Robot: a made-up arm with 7 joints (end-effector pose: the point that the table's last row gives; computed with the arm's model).
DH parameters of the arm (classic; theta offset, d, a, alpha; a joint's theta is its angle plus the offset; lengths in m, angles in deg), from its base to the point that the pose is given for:
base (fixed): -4.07 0 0 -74.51
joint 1: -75.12 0.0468 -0.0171 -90
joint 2: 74 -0.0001 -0.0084 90
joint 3: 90 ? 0.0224 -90
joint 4: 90 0.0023 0.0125 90
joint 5: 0 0.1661 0 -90
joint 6: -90 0 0.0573 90
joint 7: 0 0 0 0
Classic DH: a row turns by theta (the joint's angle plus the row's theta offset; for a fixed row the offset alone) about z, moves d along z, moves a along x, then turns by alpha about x.
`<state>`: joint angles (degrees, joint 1 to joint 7).
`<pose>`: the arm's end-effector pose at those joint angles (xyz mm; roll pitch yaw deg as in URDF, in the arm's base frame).
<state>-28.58 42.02 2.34 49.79 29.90 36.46 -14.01</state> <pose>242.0 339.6 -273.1 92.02 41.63 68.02</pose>
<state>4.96 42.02 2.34 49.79 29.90 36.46 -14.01</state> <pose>9.7 372.3 -331.3 135.40 40.81 106.59</pose>
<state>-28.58 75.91 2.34 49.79 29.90 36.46 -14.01</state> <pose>205.8 462.2 -48.9 97.63 9.04 78.47</pose>
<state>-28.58 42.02 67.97 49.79 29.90 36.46 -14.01</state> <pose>143.9 428.7 -229.5 30.69 44.31 74.05</pose>
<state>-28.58 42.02 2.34 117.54 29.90 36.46 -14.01</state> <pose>5.7 350.8 -319.4 153.11 28.40 152.22</pose>
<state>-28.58 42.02 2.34 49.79 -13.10 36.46 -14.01</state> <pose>242.2 322.5 -291.3 33.80 60.88 37.88</pose>
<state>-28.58 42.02 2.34 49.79 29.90 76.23 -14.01</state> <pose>203.9 343.2 -266.0 112.19 32.95 115.87</pose>
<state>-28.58 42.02 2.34 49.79 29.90 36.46 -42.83</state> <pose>242.0 339.6 -273.1 94.51 70.42 70.93</pose>
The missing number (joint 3, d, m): -0.2524
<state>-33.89 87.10 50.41 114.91 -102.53 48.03 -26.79</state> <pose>94.8 473.6 -90.0 -101.74 -1.50 42.01</pose>
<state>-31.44 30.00 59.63 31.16 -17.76 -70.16 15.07</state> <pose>186.1 349.6 -149.5 -61.80 -53.44 116.08</pose>
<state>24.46 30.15 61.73 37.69 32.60 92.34 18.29</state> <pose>-193.7 352.8 -223.7 109.59 -13.05 172.46</pose>
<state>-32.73 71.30 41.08 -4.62 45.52 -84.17 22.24</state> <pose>195.6 256.0 78.4 149.18 -5.92 -84.23</pose>
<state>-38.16 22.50 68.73 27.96 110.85 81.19 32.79</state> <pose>163.6 335.4 -203.7 89.76 -40.91 141.15</pose>
